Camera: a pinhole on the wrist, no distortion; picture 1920 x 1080 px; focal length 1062.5 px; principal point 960.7 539.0 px. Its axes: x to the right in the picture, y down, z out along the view. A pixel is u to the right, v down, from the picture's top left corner.
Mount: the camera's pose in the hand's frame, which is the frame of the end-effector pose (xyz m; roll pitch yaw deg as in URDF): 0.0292 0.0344 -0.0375 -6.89 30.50 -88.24
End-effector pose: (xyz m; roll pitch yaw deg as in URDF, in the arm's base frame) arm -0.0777 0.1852 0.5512 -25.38 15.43 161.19
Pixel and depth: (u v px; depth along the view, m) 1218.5 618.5 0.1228
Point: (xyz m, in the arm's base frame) -0.1379 0.2318 0.6026
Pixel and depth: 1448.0 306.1 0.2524
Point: -0.0981 0.3230 0.7385
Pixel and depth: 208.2 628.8 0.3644
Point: -0.3322 0.0161 0.8422
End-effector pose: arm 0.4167 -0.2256 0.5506 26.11 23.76 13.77
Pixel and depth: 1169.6 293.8 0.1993
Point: 0.4851 -0.3576 0.6012
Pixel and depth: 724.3 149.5 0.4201
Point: 0.5357 -0.4719 0.8510
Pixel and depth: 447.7 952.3 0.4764
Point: 0.8706 -0.3159 0.8302
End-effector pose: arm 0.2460 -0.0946 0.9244 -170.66 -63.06 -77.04
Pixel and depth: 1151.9 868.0 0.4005
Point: 0.5593 -0.3179 1.0116
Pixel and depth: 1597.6 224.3 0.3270
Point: 0.5836 -0.1012 0.8633
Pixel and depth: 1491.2 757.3 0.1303
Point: 0.3456 -0.1285 0.9805
